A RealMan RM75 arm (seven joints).
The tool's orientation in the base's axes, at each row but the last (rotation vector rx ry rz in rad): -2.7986 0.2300 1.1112; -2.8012 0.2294 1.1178; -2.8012 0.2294 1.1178; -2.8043 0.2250 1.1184; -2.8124 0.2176 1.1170; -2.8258 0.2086 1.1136; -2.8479 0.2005 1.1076
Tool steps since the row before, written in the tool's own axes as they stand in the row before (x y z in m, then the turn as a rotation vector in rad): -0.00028 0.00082 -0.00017 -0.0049 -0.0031 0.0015; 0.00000 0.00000 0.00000 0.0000 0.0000 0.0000; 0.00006 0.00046 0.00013 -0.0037 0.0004 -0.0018; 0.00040 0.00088 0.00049 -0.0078 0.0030 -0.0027; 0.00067 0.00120 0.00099 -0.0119 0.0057 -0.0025; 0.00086 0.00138 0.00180 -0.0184 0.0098 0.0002; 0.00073 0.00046 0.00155 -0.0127 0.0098 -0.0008
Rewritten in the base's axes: -0.00024 -0.00081 0.00027 -0.0040 0.0038 0.0025; 0.00000 0.00000 0.00000 0.0000 0.0000 0.0000; -0.00013 -0.00044 -0.00016 -0.0015 -0.0003 0.0038; -0.00020 -0.00082 -0.00067 -0.0043 -0.0026 0.0072; -0.00039 -0.00109 -0.00123 -0.0079 -0.0049 0.0097; -0.00081 -0.00119 -0.00195 -0.0150 -0.0080 0.0120; -0.00057 -0.00033 -0.00165 -0.0102 -0.0086 0.0089
